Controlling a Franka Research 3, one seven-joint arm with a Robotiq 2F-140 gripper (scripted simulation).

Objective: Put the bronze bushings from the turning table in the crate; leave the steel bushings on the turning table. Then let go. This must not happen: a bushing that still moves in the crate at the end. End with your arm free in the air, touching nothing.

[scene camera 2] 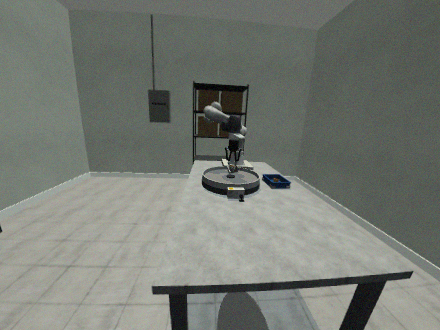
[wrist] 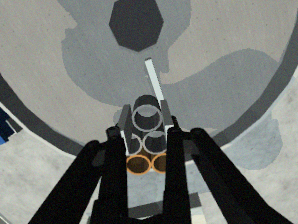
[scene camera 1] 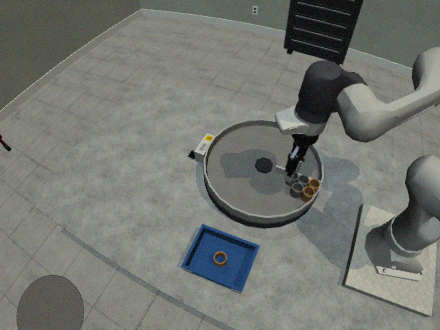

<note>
The pictures show: the gripper and a blue crate.
</note>
